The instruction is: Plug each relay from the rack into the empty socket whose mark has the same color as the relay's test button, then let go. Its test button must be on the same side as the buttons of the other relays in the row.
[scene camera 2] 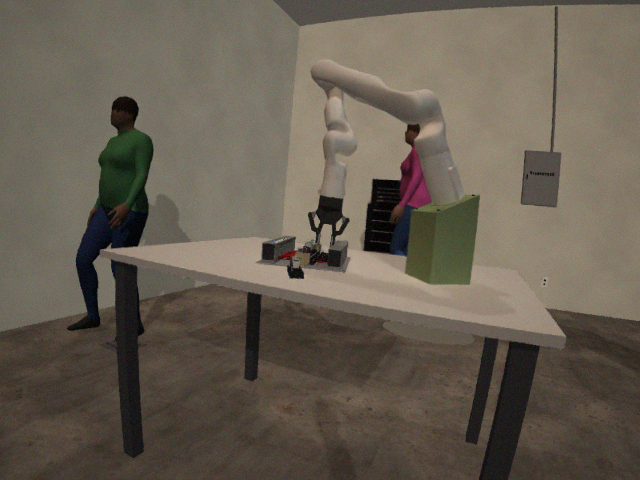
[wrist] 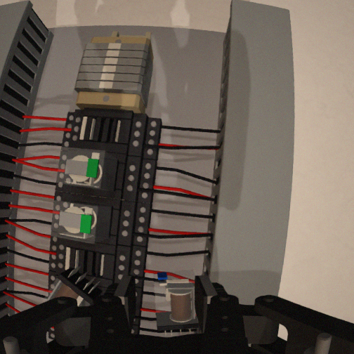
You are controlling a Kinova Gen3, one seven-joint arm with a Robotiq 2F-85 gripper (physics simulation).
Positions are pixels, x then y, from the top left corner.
Scene:
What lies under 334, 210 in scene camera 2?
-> My gripper.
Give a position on a grey base plate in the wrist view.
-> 185, 84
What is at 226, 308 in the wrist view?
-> My gripper.

